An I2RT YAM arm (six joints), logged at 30 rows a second.
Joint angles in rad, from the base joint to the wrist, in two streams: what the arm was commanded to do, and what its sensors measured. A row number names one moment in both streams.
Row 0, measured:
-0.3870 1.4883 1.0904 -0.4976 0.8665 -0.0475
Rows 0 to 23, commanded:
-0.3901 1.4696 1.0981 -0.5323 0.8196 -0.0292
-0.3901 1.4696 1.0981 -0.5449 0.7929 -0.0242
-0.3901 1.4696 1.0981 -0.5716 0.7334 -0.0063
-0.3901 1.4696 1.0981 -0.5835 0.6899 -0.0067
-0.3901 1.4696 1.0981 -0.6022 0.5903 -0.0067
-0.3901 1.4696 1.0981 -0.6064 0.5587 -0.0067
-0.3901 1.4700 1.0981 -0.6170 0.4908 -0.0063
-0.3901 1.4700 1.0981 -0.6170 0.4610 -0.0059
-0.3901 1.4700 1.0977 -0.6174 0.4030 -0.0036
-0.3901 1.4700 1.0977 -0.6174 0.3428 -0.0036
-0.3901 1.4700 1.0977 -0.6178 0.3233 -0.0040
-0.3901 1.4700 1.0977 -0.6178 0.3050 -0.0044
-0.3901 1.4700 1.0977 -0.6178 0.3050 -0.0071
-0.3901 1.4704 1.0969 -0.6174 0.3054 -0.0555
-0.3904 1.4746 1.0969 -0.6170 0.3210 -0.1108
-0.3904 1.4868 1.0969 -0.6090 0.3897 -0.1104
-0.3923 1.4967 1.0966 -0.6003 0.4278 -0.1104
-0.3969 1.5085 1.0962 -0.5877 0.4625 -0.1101
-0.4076 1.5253 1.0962 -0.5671 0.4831 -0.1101
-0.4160 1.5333 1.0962 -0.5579 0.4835 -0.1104
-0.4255 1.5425 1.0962 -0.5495 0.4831 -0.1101
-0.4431 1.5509 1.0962 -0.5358 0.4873 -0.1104
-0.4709 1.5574 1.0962 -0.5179 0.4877 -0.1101
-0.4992 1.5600 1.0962 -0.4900 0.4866 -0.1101
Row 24, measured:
-0.4484 1.5490 1.0904 -0.5289 0.4622 -0.1112
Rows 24 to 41, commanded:
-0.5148 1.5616 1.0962 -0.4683 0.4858 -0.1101
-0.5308 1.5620 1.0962 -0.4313 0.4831 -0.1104
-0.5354 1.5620 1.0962 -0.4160 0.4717 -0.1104
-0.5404 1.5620 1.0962 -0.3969 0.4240 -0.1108
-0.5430 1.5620 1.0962 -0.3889 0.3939 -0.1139
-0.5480 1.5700 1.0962 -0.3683 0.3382 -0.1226
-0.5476 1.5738 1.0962 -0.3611 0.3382 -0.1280
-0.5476 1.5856 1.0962 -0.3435 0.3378 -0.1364
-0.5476 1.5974 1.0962 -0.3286 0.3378 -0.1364
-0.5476 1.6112 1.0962 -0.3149 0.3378 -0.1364
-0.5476 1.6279 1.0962 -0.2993 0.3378 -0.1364
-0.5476 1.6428 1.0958 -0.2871 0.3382 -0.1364
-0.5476 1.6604 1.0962 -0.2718 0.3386 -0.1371
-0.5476 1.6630 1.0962 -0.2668 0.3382 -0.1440
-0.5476 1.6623 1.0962 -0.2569 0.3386 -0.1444
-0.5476 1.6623 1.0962 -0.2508 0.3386 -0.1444
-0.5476 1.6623 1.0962 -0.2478 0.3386 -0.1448
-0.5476 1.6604 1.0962 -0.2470 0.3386 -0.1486
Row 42, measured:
-0.5453 1.6608 1.0897 -0.2531 0.3515 -0.1387
